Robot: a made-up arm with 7 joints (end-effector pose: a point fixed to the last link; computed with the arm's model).
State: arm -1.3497 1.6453 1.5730 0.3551 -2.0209 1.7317 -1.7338
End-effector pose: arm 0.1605 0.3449 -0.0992 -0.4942 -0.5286 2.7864
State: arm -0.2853 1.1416 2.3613 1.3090 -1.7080 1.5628 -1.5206
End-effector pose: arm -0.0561 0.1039 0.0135 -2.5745 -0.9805 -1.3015
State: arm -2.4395 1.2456 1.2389 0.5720 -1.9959 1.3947 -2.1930
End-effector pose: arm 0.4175 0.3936 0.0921 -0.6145 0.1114 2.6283
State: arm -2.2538 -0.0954 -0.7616 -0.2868 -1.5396 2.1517 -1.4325
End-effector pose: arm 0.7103 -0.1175 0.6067 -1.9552 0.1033 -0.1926
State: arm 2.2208 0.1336 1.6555 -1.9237 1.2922 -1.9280 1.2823
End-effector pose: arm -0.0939 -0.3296 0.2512 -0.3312 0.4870 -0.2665
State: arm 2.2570 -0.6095 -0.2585 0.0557 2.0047 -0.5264 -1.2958
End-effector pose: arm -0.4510 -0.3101 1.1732 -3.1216 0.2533 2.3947
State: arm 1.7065 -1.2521 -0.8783 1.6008 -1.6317 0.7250 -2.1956
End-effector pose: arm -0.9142 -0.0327 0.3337 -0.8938 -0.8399 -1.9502
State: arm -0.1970 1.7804 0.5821 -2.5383 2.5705 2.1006 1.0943
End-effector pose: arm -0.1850 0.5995 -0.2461 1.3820 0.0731 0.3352
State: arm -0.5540 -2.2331 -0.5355 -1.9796 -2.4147 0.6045 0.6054
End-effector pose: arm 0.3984 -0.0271 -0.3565 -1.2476 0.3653 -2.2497
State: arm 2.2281 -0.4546 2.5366 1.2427 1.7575 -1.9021 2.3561
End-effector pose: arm 0.0075 0.3131 0.3181 -2.8404 0.9215 -0.0204
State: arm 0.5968 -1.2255 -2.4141 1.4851 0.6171 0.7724 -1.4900
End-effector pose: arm -0.4038 0.5058 -0.1592 2.8311 -0.0134 -0.7890
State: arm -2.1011 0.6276 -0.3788 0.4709 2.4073 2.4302 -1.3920
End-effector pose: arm 0.7955 0.2000 0.0928 0.1582 -1.1178 -1.9984
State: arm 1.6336 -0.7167 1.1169 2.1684 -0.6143 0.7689 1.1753
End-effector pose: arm -0.0407 0.0243 0.4456 -1.1322 -0.1345 2.2528
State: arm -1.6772 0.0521 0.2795 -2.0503 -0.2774 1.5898 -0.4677
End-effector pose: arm 0.3728 -0.2928 -0.2754 1.9183 -0.0056 2.2313
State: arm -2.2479 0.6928 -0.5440 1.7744 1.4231 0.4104 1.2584
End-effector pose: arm 0.8754 0.2244 0.3426 -0.8018 -0.0766 0.9563
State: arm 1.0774 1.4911 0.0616 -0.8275 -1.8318 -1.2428 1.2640
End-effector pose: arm -0.4806 0.4013 0.2061 -3.1128 0.4885 -1.3284
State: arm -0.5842 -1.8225 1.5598 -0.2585 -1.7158 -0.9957 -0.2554
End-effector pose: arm 0.1660 0.0157 -0.1169 -0.1534 0.2489 3.1183
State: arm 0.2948 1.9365 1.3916 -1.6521 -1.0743 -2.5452 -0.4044
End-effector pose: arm -0.2651 0.3292 -0.2069 0.9298 -0.7283 1.6849
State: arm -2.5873 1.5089 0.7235 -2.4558 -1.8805 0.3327 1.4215
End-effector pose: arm 0.3341 0.2315 0.1818 0.3847 -1.0780 -1.2629
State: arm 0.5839 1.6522 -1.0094 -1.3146 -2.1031 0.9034 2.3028
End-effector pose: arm -0.7817 0.1704 -0.4293 -1.3075 -0.3393 -1.2273
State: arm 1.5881 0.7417 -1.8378 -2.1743 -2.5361 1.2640 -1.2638
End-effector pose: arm -0.7486 0.0560 0.1904 -1.2742 -0.7125 -3.1302
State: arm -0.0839 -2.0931 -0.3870 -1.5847 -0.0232 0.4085 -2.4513
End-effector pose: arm 0.1679 -0.1102 -0.3482 -2.0316 0.6235 -1.8340
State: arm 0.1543 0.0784 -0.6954 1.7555 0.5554 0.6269 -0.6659
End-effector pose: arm -0.4768 0.3533 -0.6556 1.4049 -0.0297 -0.1785
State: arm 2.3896 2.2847 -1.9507 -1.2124 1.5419 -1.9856 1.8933
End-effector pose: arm -0.0770 0.1251 1.0369 -1.4865 -1.1045 3.0312
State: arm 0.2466 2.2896 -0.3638 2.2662 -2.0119 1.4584 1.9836
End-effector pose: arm 0.0685 0.3671 -0.4011 -2.4990 -0.6254 -2.8553
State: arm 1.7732 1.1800 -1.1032 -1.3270 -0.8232 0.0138 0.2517
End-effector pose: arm -0.6079 -0.0162 0.7080 -2.3924 0.8183 -0.0488
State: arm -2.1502 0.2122 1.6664 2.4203 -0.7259 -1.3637 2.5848
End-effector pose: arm 0.3077 0.0148 -0.0389 0.2518 -0.1298 1.4103
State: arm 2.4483 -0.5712 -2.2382 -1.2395 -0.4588 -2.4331 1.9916
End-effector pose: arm -0.3563 0.1173 0.5495 2.5082 0.4232 -1.2176
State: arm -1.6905 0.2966 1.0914 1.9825 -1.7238 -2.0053 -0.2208
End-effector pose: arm 0.4152 -0.0620 -0.1630 2.6378 -0.7859 -2.8711
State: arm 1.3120 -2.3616 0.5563 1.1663 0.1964 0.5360 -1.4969
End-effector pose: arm -0.6017 -0.3614 -0.1273 1.6314 0.3026 1.3145
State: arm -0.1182 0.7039 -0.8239 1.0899 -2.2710 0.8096 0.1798
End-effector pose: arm -0.0863 0.0580 -0.5447 2.9702 0.5367 -2.1729
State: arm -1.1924 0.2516 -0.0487 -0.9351 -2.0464 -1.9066 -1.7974
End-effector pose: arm 0.5169 0.2369 -0.5378 0.3667 1.2323 -2.5130
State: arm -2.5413 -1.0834 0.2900 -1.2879 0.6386 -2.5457 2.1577
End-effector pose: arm 0.3627 -0.2611 0.6567 -1.7397 -0.4185 -2.4766
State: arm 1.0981 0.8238 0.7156 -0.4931 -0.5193 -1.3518 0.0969
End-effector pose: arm -0.7318 0.0895 0.2787 1.5768 0.8051 1.8298
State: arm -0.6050 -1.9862 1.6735 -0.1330 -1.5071 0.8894 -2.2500
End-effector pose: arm 0.1826 0.0363 0.1416 -2.2957 -0.5662 -2.5482
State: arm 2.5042 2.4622 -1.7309 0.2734 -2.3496 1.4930 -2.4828
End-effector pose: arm -0.1379 -0.0500 1.0368 2.7071 -0.0889 -2.0578
